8 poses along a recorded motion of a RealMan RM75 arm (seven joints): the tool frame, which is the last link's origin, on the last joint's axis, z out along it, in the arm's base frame.
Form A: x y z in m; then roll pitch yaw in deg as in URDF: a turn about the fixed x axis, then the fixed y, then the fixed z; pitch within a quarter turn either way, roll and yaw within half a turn.
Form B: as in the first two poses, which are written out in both.
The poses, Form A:
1: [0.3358 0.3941 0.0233 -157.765 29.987 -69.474]
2: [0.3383 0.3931 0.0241 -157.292 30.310 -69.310]
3: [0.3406 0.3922 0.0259 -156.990 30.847 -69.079]
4: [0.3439 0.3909 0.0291 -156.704 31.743 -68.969]
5: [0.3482 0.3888 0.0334 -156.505 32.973 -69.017]
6: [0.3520 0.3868 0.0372 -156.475 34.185 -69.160]
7: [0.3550 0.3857 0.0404 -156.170 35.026 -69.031]
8: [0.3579 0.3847 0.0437 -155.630 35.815 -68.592]
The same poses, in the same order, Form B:
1: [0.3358 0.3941 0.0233 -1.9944 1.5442 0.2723]
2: [0.3383 0.3931 0.0241 -1.9866 1.5392 0.2726]
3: [0.3406 0.3922 0.0259 -1.9796 1.5330 0.2796]
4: [0.3439 0.3909 0.0291 -1.9668 1.5277 0.2925]
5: [0.3482 0.3888 0.0334 -1.9489 1.5243 0.3113]
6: [0.3520 0.3868 0.0372 -1.9321 1.5228 0.3314]
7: [0.3550 0.3857 0.0404 -1.9197 1.5175 0.3429]
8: [0.3579 0.3847 0.0437 -1.9092 1.5071 0.3525]
